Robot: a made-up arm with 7 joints. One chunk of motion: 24 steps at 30 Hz.
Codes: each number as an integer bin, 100 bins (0 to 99) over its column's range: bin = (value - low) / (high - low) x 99, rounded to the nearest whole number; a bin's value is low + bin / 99 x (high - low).
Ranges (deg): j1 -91.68..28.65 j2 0..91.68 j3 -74.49..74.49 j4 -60.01..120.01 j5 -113..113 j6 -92.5..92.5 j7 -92.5..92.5
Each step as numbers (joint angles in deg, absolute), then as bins.
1 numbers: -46.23 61.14 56.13 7.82 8.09 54.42 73.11
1 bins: 37 66 87 37 53 79 89
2 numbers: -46.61 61.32 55.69 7.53 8.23 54.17 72.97
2 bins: 37 66 87 37 53 78 89
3 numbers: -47.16 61.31 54.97 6.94 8.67 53.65 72.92
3 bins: 37 66 86 37 53 78 89
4 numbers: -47.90 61.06 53.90 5.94 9.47 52.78 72.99
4 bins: 36 66 85 36 54 78 89
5 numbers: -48.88 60.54 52.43 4.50 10.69 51.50 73.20
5 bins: 35 65 84 35 54 77 89
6 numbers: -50.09 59.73 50.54 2.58 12.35 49.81 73.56
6 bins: 34 64 83 34 55 76 89
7 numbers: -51.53 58.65 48.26 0.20 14.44 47.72 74.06
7 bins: 33 63 82 33 56 75 89
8 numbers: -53.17 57.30 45.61 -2.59 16.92 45.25 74.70
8 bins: 32 62 80 32 57 74 89
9 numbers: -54.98 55.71 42.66 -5.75 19.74 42.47 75.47
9 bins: 30 60 78 30 58 72 90
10 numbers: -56.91 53.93 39.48 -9.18 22.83 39.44 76.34
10 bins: 29 58 76 28 60 71 90
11 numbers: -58.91 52.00 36.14 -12.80 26.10 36.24 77.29
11 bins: 27 56 74 26 61 69 91
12 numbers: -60.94 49.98 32.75 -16.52 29.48 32.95 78.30
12 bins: 25 54 71 24 62 67 91
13 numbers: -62.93 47.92 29.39 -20.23 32.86 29.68 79.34
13 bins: 24 52 69 22 64 65 92
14 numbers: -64.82 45.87 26.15 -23.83 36.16 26.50 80.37
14 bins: 22 50 67 20 65 64 93
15 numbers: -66.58 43.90 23.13 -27.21 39.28 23.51 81.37
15 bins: 21 47 65 18 67 62 93
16 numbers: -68.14 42.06 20.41 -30.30 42.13 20.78 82.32
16 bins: 19 45 63 16 68 61 94
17 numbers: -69.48 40.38 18.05 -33.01 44.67 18.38 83.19
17 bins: 18 44 61 15 69 59 94
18 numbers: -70.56 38.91 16.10 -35.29 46.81 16.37 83.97
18 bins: 17 42 60 14 70 58 94
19 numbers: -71.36 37.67 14.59 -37.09 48.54 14.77 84.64
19 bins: 17 41 59 13 71 57 95
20 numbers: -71.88 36.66 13.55 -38.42 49.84 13.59 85.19
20 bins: 16 40 59 12 71 57 95
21 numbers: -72.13 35.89 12.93 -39.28 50.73 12.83 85.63
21 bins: 16 39 58 11 72 56 95
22 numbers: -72.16 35.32 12.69 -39.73 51.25 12.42 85.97
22 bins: 16 38 58 11 72 56 96
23 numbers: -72.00 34.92 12.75 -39.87 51.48 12.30 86.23
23 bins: 16 38 58 11 72 56 96
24 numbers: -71.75 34.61 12.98 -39.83 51.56 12.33 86.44
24 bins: 16 37 58 11 72 56 96
